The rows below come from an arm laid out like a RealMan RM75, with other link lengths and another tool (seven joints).
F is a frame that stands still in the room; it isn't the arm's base.
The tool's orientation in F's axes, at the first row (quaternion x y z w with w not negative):
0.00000 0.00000 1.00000 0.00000
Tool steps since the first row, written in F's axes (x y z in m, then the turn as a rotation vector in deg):
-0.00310 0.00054 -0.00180 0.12 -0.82 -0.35
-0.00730 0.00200 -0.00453 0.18 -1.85 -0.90
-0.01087 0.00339 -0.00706 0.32 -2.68 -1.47
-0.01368 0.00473 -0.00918 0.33 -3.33 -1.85
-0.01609 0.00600 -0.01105 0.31 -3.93 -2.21
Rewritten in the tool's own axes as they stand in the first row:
0.00310 -0.00054 -0.00180 -0.12 0.82 -0.35
0.00730 -0.00200 -0.00453 -0.18 1.85 -0.90
0.01087 -0.00339 -0.00706 -0.32 2.68 -1.47
0.01368 -0.00473 -0.00918 -0.33 3.33 -1.85
0.01609 -0.00600 -0.01105 -0.31 3.93 -2.21

